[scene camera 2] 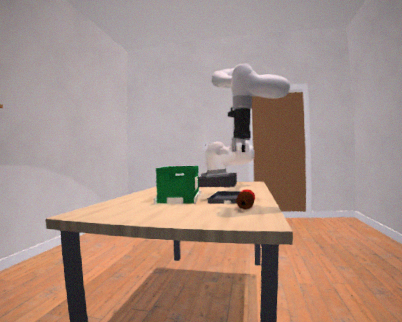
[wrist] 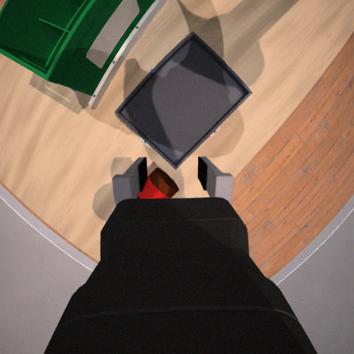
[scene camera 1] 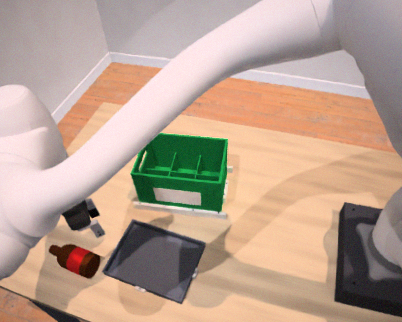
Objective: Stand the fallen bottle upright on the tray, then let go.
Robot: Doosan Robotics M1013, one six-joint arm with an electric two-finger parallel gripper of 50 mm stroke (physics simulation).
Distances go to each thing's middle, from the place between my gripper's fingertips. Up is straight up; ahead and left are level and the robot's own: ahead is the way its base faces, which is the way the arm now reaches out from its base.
Labels:
I see my gripper 210 mm above the brown bottle [scene camera 1: 85, 263] and 140 mm short of it.

